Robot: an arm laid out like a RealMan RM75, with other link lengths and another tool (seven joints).
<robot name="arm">
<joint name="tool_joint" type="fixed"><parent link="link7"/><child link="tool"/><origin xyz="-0.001 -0.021 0.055" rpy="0.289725 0 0.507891"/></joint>
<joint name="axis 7" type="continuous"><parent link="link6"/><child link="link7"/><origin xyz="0 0 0.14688" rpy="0 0 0"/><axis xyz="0 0 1"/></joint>
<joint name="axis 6" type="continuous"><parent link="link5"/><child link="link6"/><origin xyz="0 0 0" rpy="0 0 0"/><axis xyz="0 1 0"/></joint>
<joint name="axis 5" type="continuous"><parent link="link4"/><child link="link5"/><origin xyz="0 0 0.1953" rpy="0 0 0"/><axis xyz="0 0 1"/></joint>
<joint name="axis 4" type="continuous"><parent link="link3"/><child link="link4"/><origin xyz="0 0 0" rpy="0 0 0"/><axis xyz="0 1 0"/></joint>
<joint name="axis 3" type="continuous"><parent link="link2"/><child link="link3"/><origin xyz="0 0 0.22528" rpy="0 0 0"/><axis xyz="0 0 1"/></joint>
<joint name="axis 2" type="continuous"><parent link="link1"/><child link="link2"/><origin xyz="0 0 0" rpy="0 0 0"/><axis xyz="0 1 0"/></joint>
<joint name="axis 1" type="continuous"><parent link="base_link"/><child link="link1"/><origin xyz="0 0 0.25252" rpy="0 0 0"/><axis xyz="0 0 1"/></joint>
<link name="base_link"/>
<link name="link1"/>
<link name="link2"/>
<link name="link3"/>
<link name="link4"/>
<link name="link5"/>
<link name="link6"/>
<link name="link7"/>
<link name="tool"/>
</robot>
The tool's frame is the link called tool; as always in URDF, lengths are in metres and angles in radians. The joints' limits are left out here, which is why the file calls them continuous.
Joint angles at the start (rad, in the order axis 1, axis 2, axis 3, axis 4, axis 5, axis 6, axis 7): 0.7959 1.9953 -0.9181 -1.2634 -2.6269 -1.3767 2.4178
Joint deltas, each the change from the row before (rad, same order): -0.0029 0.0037 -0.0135 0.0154 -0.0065 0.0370 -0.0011; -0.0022 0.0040 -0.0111 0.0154 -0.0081 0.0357 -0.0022; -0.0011 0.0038 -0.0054 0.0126 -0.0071 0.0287 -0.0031; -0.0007 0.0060 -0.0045 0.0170 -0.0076 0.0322 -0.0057; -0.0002 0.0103 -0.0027 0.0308 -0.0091 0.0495 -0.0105; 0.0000 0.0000 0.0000 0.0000 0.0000 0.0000 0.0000; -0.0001 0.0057 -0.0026 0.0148 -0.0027 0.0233 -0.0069; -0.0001 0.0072 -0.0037 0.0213 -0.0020 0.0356 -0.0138
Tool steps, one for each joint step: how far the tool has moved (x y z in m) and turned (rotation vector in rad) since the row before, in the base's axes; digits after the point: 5 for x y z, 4 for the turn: 0.00222 0.00338 -0.00219 0.0140 -0.0088 0.0030; 0.00240 0.00323 -0.00191 0.0139 -0.0095 0.0028; 0.00200 0.00265 -0.00114 0.0125 -0.0066 0.0023; 0.00249 0.00265 -0.00243 0.0111 -0.0061 0.0023; 0.00435 0.00366 -0.00475 0.0148 -0.0047 0.0014; 0.00000 0.00000 0.00000 0.0000 0.0000 0.0000; 0.00161 0.00148 -0.00309 0.0045 -0.0026 0.0029; 0.00196 0.00248 -0.00385 0.0078 -0.0055 0.0081
